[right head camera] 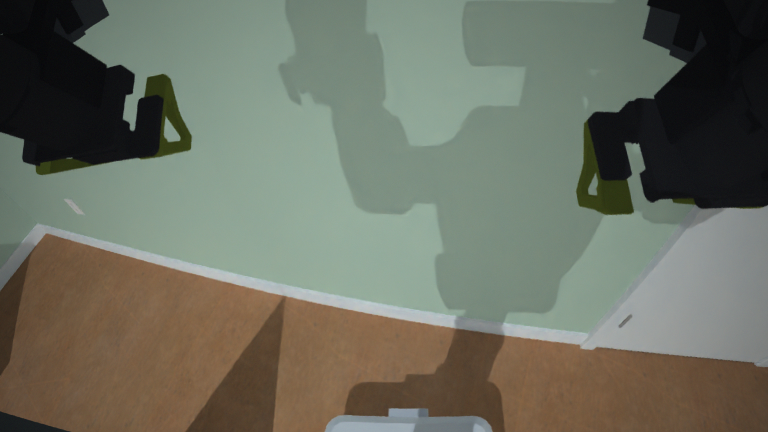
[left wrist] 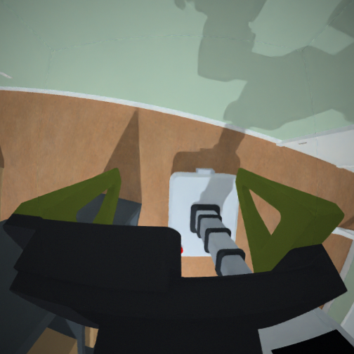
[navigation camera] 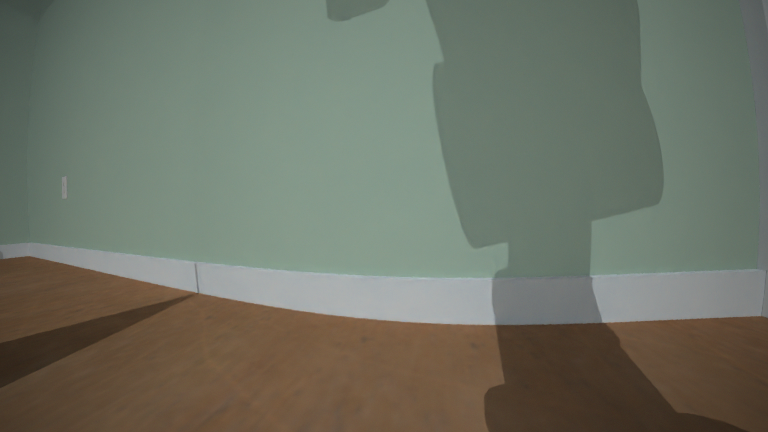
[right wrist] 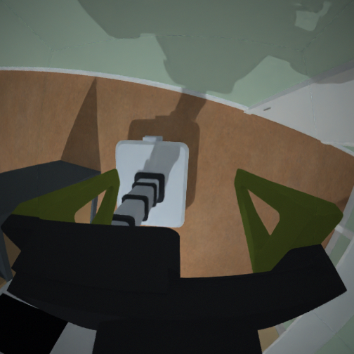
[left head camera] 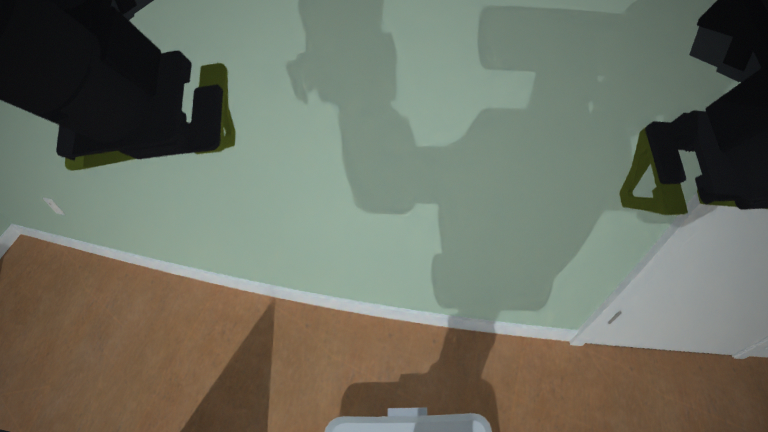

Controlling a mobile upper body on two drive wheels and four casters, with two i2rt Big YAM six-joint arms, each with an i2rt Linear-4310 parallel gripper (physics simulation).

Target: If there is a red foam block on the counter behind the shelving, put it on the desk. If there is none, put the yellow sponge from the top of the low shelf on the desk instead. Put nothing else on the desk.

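Frame: origin at the left arm's base, x ahead, y left, z up, level; centimetres.
Where they show: left gripper, between the fingertips: (right head camera: 149,149) (left head camera: 186,144); right gripper, between the fingertips: (right head camera: 627,196) (left head camera: 662,198).
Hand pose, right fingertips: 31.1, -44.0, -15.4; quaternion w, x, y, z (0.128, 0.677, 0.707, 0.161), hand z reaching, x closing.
Note:
After its pixels a point has its place, as x, y, z.
My left gripper (left head camera: 151,146) (right head camera: 111,149) (left wrist: 177,174) is open and empty, held high in front of the pale green wall. My right gripper (left head camera: 691,196) (right head camera: 641,196) @[31.1, -44.0, -15.4] (right wrist: 176,175) is open and empty too, at the right of both head views. Dark grey shelving (right wrist: 52,172) shows in part at the left edge of the right wrist view, and dark parts show at the lower left of the left wrist view. The counter, the red foam block, the yellow sponge and the desk cannot be made out in these views.
A green wall (left head camera: 257,214) @[87.2, 24.8, -82.6] (right head camera: 257,214) @[87.6, 26.8, -83.0] (navigation camera: 268,161) @[83.6, 6.6, -106.3] with a white baseboard (navigation camera: 375,298) @[77.3, -18.5, -136.4] stands ahead. A white door (left head camera: 698,284) @[56.9, -117.6, -86.3] (right head camera: 708,284) @[57.4, -115.0, -84.7] (right wrist: 300,107) is at the right. My white base (left wrist: 182,195) (right wrist: 175,200) stands on the brown floor (navigation camera: 268,370) @[60.2, -4.2, -141.0]. A wall outlet (navigation camera: 64,186) @[111.2, 146.5, -100.4] is at the left.

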